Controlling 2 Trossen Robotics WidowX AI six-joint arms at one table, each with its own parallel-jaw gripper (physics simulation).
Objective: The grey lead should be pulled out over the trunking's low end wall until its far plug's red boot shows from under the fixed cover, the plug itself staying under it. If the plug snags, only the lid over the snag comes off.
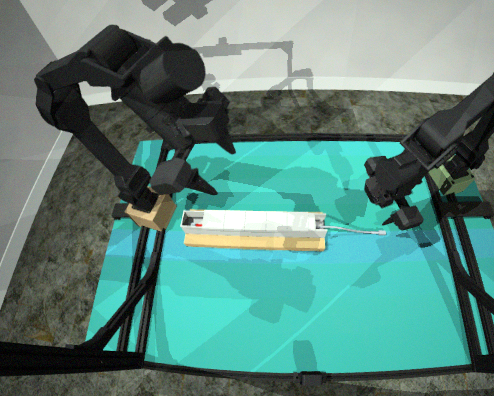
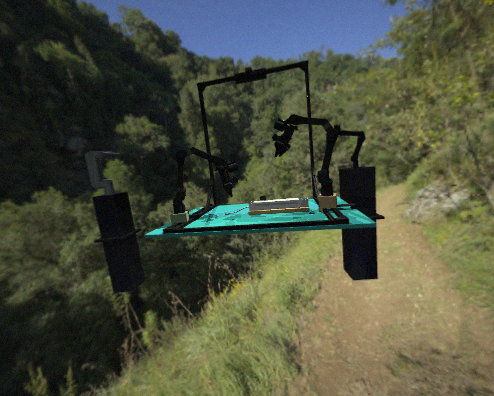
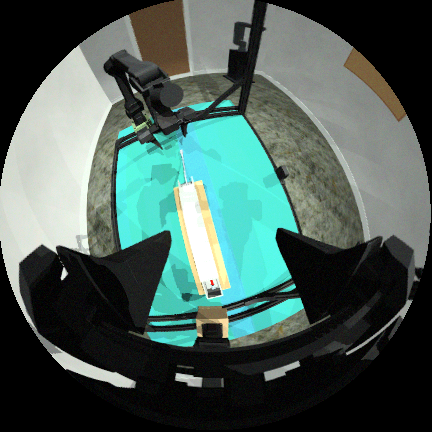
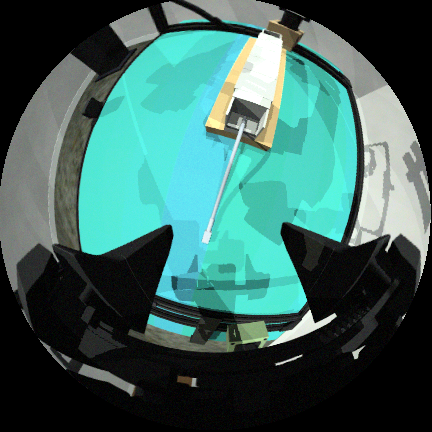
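Pixels of known places: left gripper, fingertip midpoint: (image 1: pixel 225 173) (image 2: pixel 277 156) (image 3: pixel 224 235); right gripper, fingertip midpoint: (image 1: pixel 375 209) (image 2: pixel 231 196) (image 3: pixel 173 142) (image 4: pixel 228 229); left arm's base, link origin: (image 1: pixel 145 201) (image 2: pixel 327 194) (image 3: pixel 211 330); right arm's base, link origin: (image 1: pixel 455 169) (image 2: pixel 179 212) (image 3: pixel 139 120) (image 4: pixel 246 346).
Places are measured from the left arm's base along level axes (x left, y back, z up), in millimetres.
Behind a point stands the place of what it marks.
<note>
The white trunking (image 1: pixel 255 232) {y -331, x 9, z -24 mm} (image 2: pixel 279 204) {y -294, x 58, z -29 mm} (image 3: pixel 197 230) {y -329, x 34, z -18 mm} (image 4: pixel 257 75) lies on a tan board (image 1: pixel 255 243) {y -330, x -8, z -70 mm} (image 3: pixel 218 270) {y -197, x -27, z -70 mm} (image 4: pixel 220 116) {y -489, x 40, z -70 mm}; pale lids cover its middle. The grey lead (image 1: pixel 352 230) {y -583, x 99, z -72 mm} (image 3: pixel 184 166) {y -576, x 98, z -65 mm} (image 4: pixel 225 180) {y -578, x 101, z -69 mm} runs out over one end, its pale near plug (image 1: pixel 382 233) {y -675, x 119, z -86 mm} (image 4: pixel 206 236) {y -673, x 122, z -85 mm} beyond. A small red piece (image 1: pixel 198 225) {y -158, x -4, z -60 mm} (image 3: pixel 212 283) {y -155, x -6, z -60 mm} shows in the open channel at the other end. My left gripper (image 1: pixel 225 172) {y -304, x -21, z 269 mm} (image 3: pixel 224 235) {y -304, x -21, z 269 mm} is open and empty, above and behind the trunking. My right gripper (image 1: pixel 384 213) {y -616, x 117, z 35 mm} (image 3: pixel 173 142) {y -616, x 117, z 35 mm} (image 4: pixel 228 229) {y -616, x 117, z 35 mm} is open and empty, above the near plug.
The tan base block (image 1: pixel 150 214) {y -36, x -34, z 0 mm} of the left arm stands near the trunking's red-piece end. The green base block (image 1: pixel 452 180) {y -866, x 313, z -17 mm} (image 4: pixel 247 336) {y -839, x 332, z -28 mm} of the right arm stands on the opposite side. Black rails and a black rim border the turquoise table (image 1: pixel 225 325) {y -319, x -239, z -94 mm}; a blue band crosses it.
</note>
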